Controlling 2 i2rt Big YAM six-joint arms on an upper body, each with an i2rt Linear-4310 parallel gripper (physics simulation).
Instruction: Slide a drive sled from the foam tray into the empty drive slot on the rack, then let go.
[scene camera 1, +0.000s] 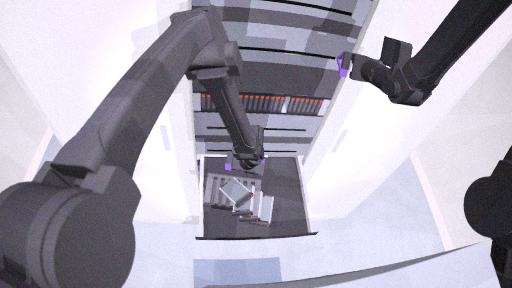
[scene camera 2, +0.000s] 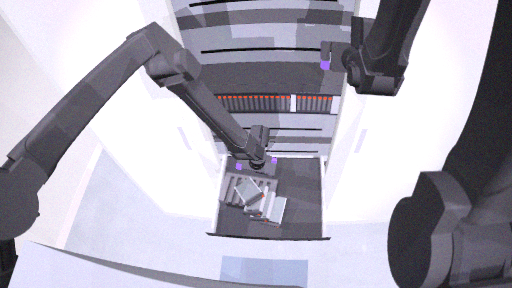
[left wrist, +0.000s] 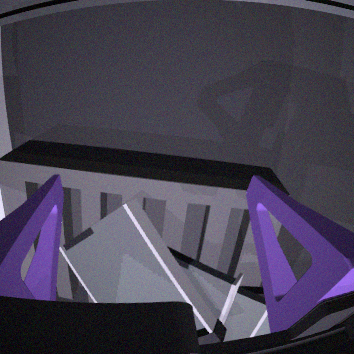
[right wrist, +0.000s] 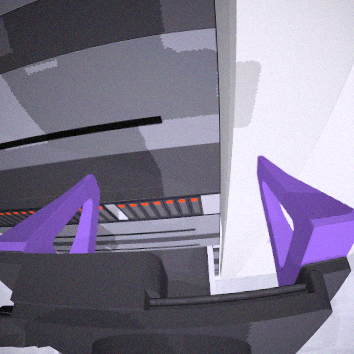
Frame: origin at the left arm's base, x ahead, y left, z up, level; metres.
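Seen in the pictures: left gripper, fingertip midpoint: (scene camera 1: 240, 167) (left wrist: 157, 183); right gripper, fingertip midpoint: (scene camera 1: 351, 61) (scene camera 2: 343, 51) (right wrist: 173, 172).
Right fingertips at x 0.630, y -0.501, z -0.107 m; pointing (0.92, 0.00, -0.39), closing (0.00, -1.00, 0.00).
Pixels of each thing's top centre, then the offset from my right fingertips to it. "*": a spot on its surface instead.
- slotted foam tray, top centre: (left wrist: 129, 254) (scene camera 1: 233, 190) (scene camera 2: 247, 190) dx -0.107, dy +0.297, dz -0.564 m
- rack's drive row, surface spot: (scene camera 2: 255, 103) * dx +0.072, dy +0.256, dz -0.269 m
- open drawer with pale side walls, surface spot: (scene camera 2: 323, 195) * dx -0.114, dy -0.007, dz -0.589 m
A drive sled (scene camera 1: 234, 190) (scene camera 2: 247, 190) (left wrist: 100, 255), a flat grey box with pale edges, lies aslant on the slotted foam tray (scene camera 1: 240, 176) (left wrist: 100, 182). Several more sleds (scene camera 1: 267, 207) (scene camera 2: 278, 210) lie overlapped beside it, with small orange marks. My left gripper (scene camera 1: 245, 164) (scene camera 2: 256, 163) (left wrist: 157, 183) is open and empty above the foam tray's far side. My right gripper (right wrist: 173, 172) is open and empty, high at the rack's right side. The rack's drive row (scene camera 1: 262, 103) (scene camera 2: 255, 103) (right wrist: 160, 210) shows orange-tipped drives and a pale narrow strip; I cannot tell whether that strip is the empty slot.
The foam tray sits inside an open drawer with pale side walls (scene camera 1: 304, 200) (scene camera 2: 323, 195) below the drive row. White door panels (scene camera 1: 360, 150) (scene camera 2: 380, 150) stand open at both sides. My left forearm crosses in front of the drive row's left part in scene camera 1.
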